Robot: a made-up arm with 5 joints.
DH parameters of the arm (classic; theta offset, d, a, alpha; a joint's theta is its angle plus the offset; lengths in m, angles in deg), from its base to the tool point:
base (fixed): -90 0.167 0 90
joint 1: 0 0.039 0.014 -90
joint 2: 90 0.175 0.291 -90
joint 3: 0 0.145 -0.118 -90
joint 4: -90 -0.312 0.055 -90
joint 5: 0 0.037 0.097 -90
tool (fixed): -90 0.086 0 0
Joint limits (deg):
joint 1: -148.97..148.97
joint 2: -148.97..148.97
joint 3: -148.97..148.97
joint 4: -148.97..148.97
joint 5: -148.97..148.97
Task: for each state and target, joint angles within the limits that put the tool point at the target. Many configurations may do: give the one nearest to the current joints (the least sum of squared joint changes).
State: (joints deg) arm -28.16 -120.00 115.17 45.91 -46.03
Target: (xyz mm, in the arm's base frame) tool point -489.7 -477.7 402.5
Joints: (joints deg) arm 10.87 -148.97 86.12 62.22 -24.69
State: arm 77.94 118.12 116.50 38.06 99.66
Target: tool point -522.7 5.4 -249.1
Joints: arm 84.65 130.92 137.06 34.02 100.95
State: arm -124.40 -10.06 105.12 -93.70 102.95
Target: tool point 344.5 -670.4 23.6
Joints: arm -148.97 36.68 62.63 -99.64 79.91
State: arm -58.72 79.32 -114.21 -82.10 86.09
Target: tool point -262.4 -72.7 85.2
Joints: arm -69.46 73.21 -89.72 -75.35 59.51
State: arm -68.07 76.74 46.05 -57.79 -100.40
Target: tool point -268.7 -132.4 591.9
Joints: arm -40.49 88.23 17.53 -52.28 -111.26
